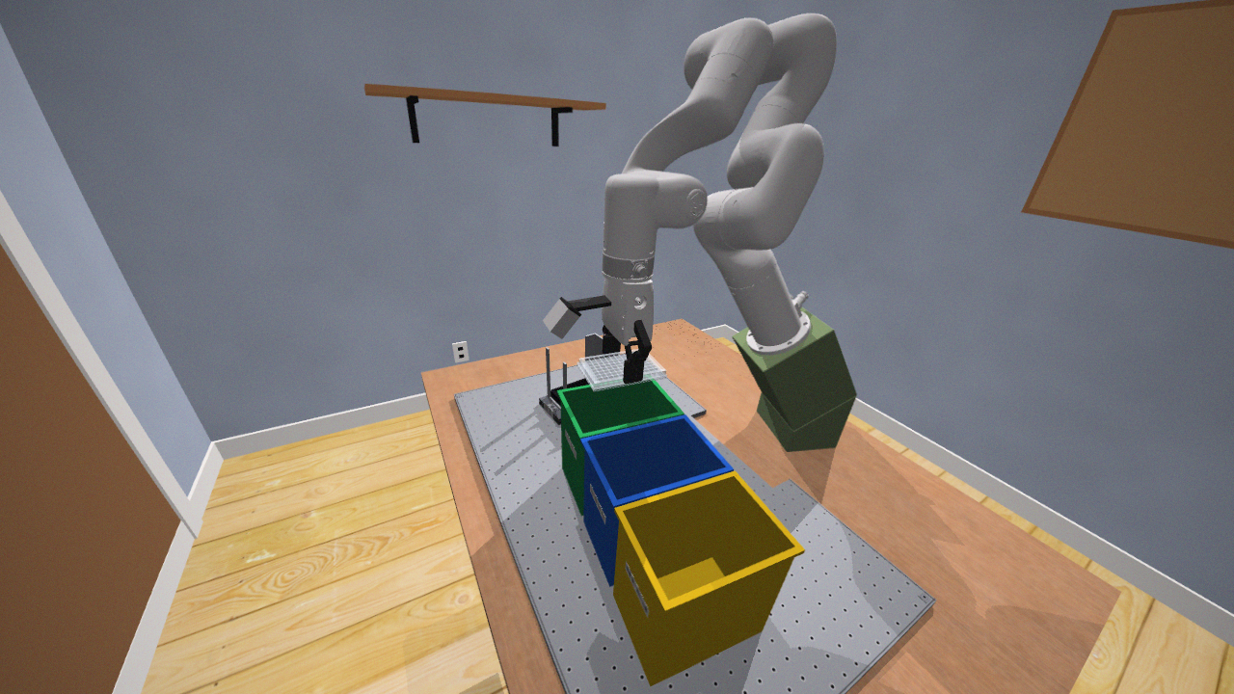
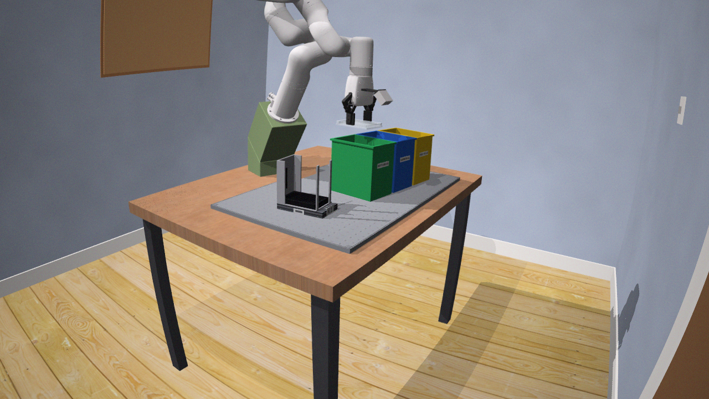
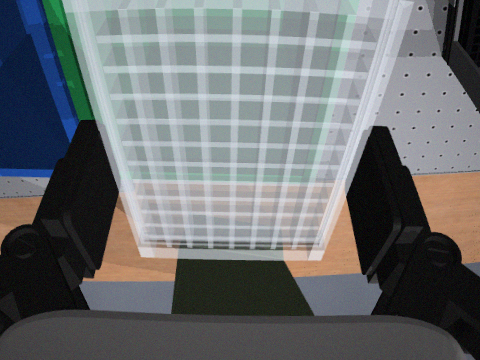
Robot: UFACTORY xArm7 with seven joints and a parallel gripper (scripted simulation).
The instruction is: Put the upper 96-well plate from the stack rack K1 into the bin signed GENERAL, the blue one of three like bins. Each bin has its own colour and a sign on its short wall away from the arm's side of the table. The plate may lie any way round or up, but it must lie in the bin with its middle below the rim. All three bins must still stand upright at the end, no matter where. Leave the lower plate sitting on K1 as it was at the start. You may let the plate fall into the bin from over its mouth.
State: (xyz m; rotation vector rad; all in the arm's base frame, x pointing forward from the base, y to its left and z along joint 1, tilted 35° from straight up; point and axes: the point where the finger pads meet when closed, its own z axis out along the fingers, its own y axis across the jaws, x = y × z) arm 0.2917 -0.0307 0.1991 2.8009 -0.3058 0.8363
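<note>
Right now my hand is 50 mm short of the blue bin, 140 mm to the right of it and 160 mm above it. The rest, counted from my hand: back wall (150 mm behind, 220 mm to the right, 160 mm below); then clear 96-well plate (10 mm below); then green bin (10 mm ahead, 10 mm to the left, 160 mm below).
</note>
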